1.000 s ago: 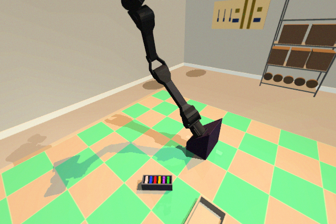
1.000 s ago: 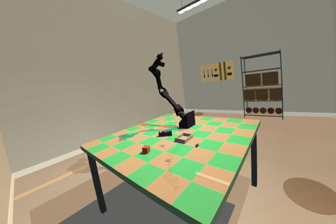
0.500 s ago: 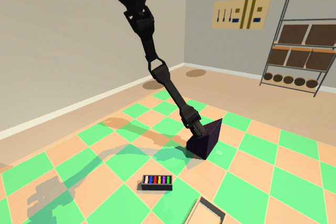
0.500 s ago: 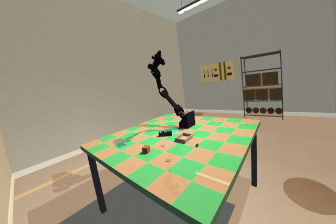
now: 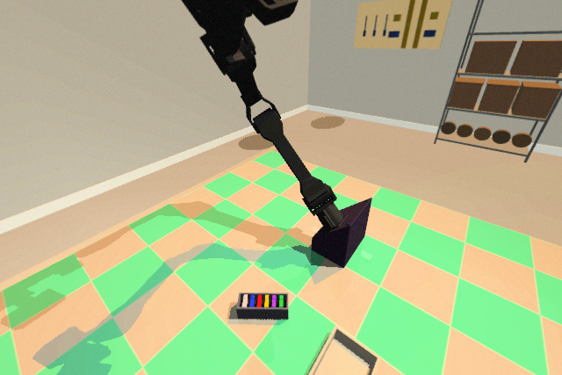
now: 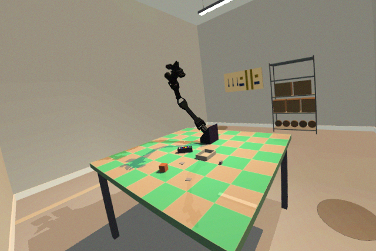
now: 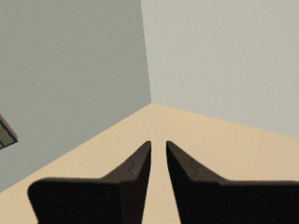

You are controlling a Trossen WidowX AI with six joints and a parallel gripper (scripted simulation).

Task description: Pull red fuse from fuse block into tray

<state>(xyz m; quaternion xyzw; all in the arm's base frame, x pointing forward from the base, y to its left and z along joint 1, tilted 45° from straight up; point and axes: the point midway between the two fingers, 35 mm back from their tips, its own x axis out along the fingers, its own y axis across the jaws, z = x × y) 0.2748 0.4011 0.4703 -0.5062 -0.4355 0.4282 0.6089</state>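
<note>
The red fuse is 730 mm below my gripper tip, 30 mm to the right of it and 20 mm ahead of it. The rest, counted from my gripper tip: purple fuse 730 mm below; then yellow fuse 730 mm below, 10 mm to the right, 10 mm ahead; then blue fuse 730 mm below, 40 mm to the right, 30 mm ahead.
</note>
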